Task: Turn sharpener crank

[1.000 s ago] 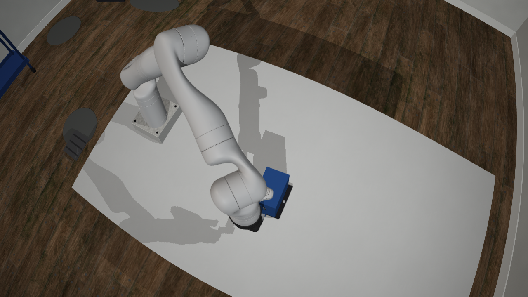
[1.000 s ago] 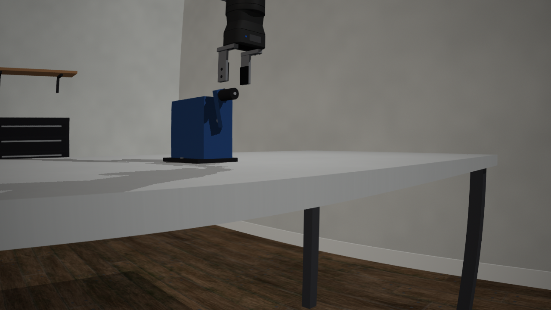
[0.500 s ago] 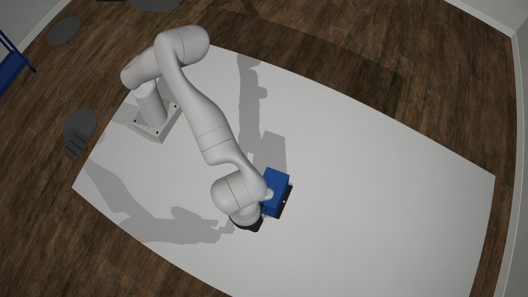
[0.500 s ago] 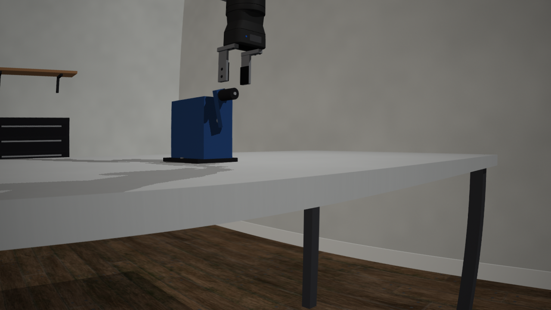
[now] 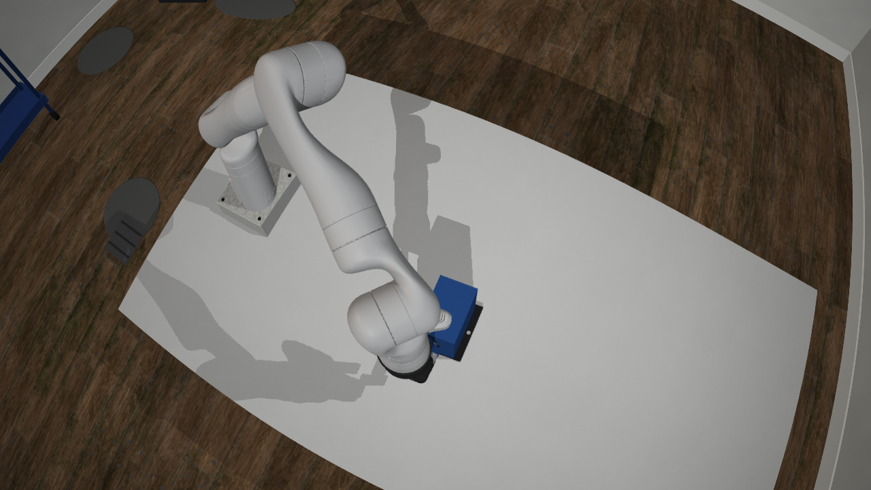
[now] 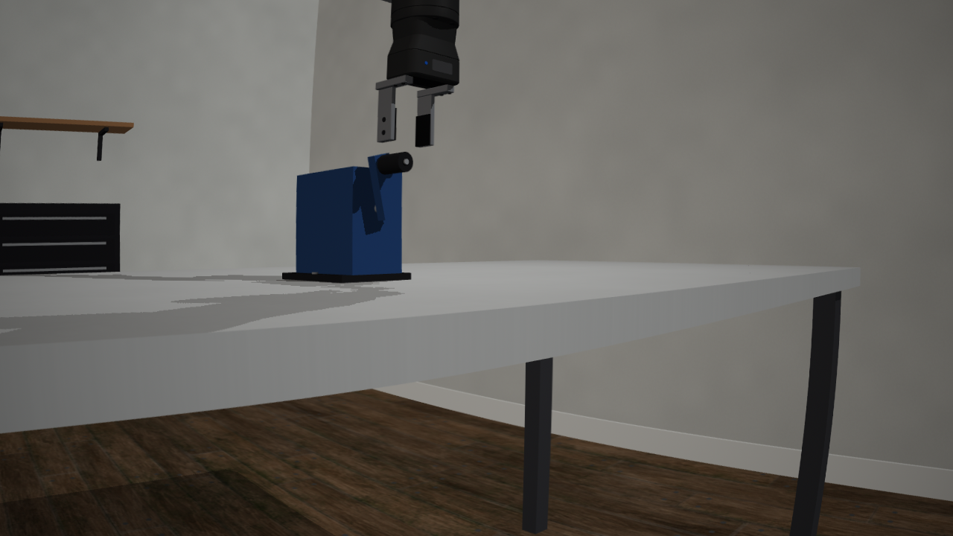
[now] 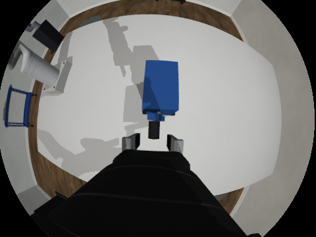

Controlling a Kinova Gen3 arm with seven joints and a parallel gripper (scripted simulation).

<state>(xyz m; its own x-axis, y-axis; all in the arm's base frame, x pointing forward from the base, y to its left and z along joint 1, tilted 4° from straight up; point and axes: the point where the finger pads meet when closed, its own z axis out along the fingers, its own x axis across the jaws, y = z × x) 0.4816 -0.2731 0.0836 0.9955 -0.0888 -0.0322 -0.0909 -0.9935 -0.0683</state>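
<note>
Now: hand 20 mm to the right of the black handle and 40 mm above it. Also, from my hand: crank: 20 mm to the left, 40 mm below.
</note>
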